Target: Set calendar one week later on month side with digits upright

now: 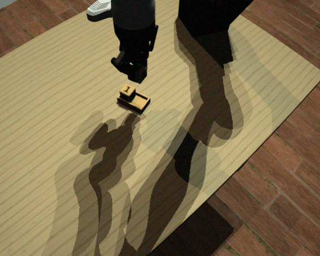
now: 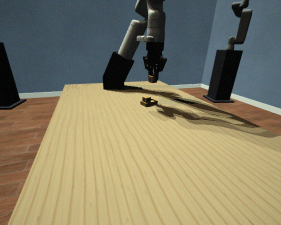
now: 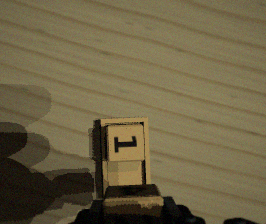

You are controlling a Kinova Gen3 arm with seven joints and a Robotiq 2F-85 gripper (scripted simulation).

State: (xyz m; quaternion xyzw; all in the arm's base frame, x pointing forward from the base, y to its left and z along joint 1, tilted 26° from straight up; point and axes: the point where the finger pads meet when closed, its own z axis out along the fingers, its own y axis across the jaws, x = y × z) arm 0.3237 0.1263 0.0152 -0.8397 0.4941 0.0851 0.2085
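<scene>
The wooden tray lies 120 mm below my hand, 10 mm to the right of it and 10 mm ahead of it. From my hand the other things lie so: cube: 10 mm below.
</scene>
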